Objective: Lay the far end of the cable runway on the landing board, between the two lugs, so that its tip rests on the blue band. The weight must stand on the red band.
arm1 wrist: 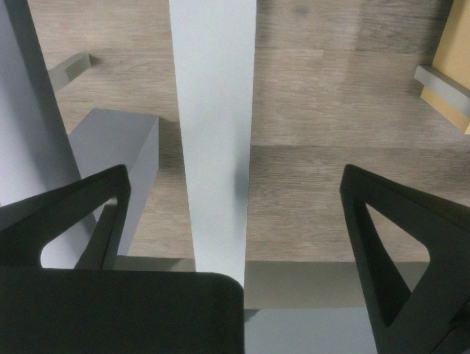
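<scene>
A long pale white strip [215, 125], which may be the cable runway, runs from the top edge down through the middle of the arm1 wrist view. Its lower end passes behind a dark rounded part at the bottom. Arm1's gripper [234, 175] is open, its two black fingers wide apart, with the strip showing in the gap between them, left of centre; I cannot tell how far beyond the fingertips it lies. The landing board, lugs, blue band, red band and weight cannot be made out. The grippers of arm2, arm3 and arm4 do not show.
A grey-lavender beam [32, 130] slants down the left side, partly behind the left finger. A grey block [115, 132] is beside it. A tan panel [457, 42] with a small grey bar [442, 87] is at the upper right. Wood-look planks [310, 200] lie behind.
</scene>
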